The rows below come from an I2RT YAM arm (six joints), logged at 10 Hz.
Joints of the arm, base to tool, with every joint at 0 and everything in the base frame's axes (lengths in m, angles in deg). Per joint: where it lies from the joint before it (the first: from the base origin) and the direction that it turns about. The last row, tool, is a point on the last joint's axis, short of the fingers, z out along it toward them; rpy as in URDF.
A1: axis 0 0 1 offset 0 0 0.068
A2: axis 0 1 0 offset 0.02 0.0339 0.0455
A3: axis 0 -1 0 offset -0.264 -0.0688 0
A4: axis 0 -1 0 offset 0.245 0.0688 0.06
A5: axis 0 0 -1 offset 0.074 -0.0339 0.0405
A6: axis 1 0 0 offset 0.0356 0 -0.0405
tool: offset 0 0 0 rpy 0 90 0
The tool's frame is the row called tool.
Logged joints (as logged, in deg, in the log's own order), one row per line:
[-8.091, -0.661, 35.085, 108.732, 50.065, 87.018]
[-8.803, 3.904, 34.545, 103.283, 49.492, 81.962]
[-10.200, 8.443, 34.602, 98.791, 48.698, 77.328]
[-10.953, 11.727, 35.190, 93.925, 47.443, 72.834]
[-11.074, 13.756, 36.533, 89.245, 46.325, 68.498]
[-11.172, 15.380, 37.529, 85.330, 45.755, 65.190]
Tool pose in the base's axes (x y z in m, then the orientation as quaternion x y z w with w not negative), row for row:
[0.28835, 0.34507, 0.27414, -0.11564, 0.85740, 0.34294, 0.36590]
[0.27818, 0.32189, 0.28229, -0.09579, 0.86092, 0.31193, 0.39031]
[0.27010, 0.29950, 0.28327, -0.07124, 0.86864, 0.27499, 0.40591]
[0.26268, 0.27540, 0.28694, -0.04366, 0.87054, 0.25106, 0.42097]
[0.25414, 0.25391, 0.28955, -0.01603, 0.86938, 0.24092, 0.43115]
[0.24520, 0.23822, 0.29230, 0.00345, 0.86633, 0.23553, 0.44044]
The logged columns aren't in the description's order. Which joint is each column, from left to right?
Columns, left to right: A4, A5, A6, A2, A1, A3.
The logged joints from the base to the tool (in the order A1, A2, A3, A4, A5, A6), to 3 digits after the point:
[50.065, 108.732, 87.018, -8.091, -0.661, 35.085]
[49.492, 103.283, 81.962, -8.803, 3.904, 34.545]
[48.698, 98.791, 77.328, -10.200, 8.443, 34.602]
[47.443, 93.925, 72.834, -10.953, 11.727, 35.190]
[46.325, 89.245, 68.498, -11.074, 13.756, 36.533]
[45.755, 85.330, 65.190, -11.172, 15.380, 37.529]

